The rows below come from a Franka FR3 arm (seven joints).
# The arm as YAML. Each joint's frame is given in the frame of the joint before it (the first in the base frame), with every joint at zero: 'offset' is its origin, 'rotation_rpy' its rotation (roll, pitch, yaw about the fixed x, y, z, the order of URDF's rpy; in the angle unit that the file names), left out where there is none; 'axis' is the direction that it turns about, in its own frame. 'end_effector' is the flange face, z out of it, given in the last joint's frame.
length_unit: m
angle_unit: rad
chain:
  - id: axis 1
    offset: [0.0, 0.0, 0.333]
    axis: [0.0, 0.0, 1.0]
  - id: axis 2
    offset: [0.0, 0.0, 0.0]
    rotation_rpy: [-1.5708, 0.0, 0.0]
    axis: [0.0, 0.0, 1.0]
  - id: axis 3
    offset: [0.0, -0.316, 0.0]
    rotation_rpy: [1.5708, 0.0, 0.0]
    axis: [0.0, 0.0, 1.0]
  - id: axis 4
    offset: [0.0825, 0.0, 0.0]
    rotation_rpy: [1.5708, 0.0, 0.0]
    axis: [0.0, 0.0, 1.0]
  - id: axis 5
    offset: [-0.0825, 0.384, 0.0]
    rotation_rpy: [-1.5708, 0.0, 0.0]
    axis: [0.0, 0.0, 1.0]
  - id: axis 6
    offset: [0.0, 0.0, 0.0]
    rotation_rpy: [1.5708, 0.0, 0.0]
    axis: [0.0, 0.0, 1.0]
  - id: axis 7
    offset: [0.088, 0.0, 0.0]
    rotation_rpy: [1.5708, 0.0, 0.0]
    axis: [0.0, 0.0, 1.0]
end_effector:
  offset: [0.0, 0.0, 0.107]
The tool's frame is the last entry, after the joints.
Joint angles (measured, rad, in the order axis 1, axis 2, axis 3, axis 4, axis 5, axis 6, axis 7), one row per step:
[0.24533, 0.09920, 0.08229, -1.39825, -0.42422, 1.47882, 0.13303]
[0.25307, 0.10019, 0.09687, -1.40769, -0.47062, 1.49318, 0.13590]
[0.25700, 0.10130, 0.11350, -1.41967, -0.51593, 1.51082, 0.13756]
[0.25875, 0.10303, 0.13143, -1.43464, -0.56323, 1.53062, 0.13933]
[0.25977, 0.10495, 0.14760, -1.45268, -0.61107, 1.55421, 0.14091]
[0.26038, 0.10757, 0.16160, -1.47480, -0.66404, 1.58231, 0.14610]
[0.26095, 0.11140, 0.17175, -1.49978, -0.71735, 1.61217, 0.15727]
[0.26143, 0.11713, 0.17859, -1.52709, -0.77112, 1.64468, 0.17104]
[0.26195, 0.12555, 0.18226, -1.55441, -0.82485, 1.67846, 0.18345]
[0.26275, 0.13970, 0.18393, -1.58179, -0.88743, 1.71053, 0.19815]
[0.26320, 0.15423, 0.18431, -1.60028, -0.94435, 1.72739, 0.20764]
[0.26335, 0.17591, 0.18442, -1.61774, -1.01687, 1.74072, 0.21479]
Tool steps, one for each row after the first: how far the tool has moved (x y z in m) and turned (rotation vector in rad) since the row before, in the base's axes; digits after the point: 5 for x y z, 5 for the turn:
[0.00010, 0.00858, -0.00157, -0.04139, -0.01869, 0.02263]
[0.00050, 0.00817, -0.00247, -0.03993, -0.01871, 0.02473]
[0.00089, 0.00800, -0.00383, -0.04187, -0.01834, 0.02619]
[0.00142, 0.00732, -0.00498, -0.04224, -0.01881, 0.02766]
[0.00227, 0.00640, -0.00663, -0.04626, -0.02184, 0.02692]
[0.00303, 0.00504, -0.00859, -0.04571, -0.02272, 0.02227]
[0.00389, 0.00404, -0.01073, -0.04547, -0.02193, 0.02197]
[0.00474, 0.00311, -0.01247, -0.04550, -0.01854, 0.02423]
[0.00611, 0.00231, -0.01572, -0.05396, -0.01606, 0.02462]
[0.00529, 0.00043, -0.01304, -0.05216, -0.00871, 0.01750]
[0.00698, -0.00021, -0.01612, -0.06897, -0.00539, 0.02160]

